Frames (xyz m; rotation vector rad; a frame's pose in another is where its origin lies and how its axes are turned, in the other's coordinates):
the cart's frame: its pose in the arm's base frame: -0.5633 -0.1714 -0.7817 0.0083 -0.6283 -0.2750
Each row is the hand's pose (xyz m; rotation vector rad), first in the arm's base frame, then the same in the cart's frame.
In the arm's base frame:
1: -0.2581 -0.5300 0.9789 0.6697 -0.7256 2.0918
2: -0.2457 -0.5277 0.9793 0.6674 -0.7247 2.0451
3: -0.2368 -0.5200 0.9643 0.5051 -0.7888 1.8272
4: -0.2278 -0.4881 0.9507 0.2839 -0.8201 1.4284
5: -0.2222 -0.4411 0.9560 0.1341 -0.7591 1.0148
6: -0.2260 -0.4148 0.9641 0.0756 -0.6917 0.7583
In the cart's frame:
1: 1.3477 -0.1091 1.2220 1.3984 -0.2772 1.9451
2: 1.3569 -0.1037 1.2153 1.3801 -0.2640 1.9049
3: 1.3532 -0.0954 1.1985 1.1551 -0.2885 1.7593
4: 1.3441 -0.0637 1.1847 0.8156 -0.2640 1.4718
5: 1.3394 -0.0165 1.1893 0.5345 -0.1624 1.1501
6: 1.3344 0.0086 1.2000 0.3903 -0.0774 0.9383

